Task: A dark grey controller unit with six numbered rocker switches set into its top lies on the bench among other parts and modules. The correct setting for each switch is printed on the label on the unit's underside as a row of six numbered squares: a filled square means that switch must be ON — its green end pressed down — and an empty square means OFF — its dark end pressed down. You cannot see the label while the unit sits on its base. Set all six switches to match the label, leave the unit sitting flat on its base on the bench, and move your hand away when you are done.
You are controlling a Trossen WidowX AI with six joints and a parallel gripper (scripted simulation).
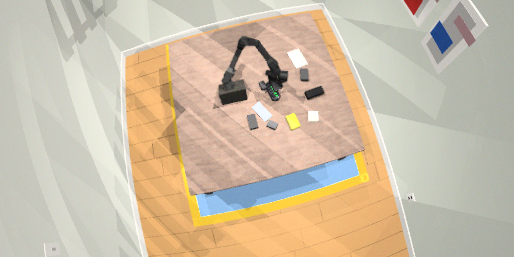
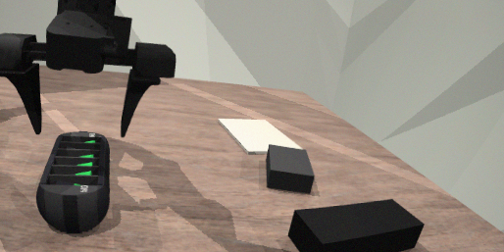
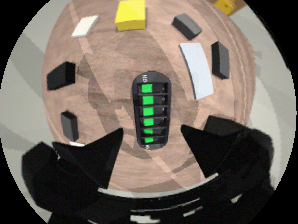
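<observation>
Now: the pale grey plate 11 cm behind my gripper tip, 14 cm to the right of it and 7 cm below it. From my gripper tip the other things lie so: yellow block 8 cm ahead, 27 cm to the right, 5 cm below; then long black block 30 cm ahead, 9 cm to the right, 5 cm below; then dark grey block 27 cm ahead, 7 cm to the left, 6 cm below.
</observation>
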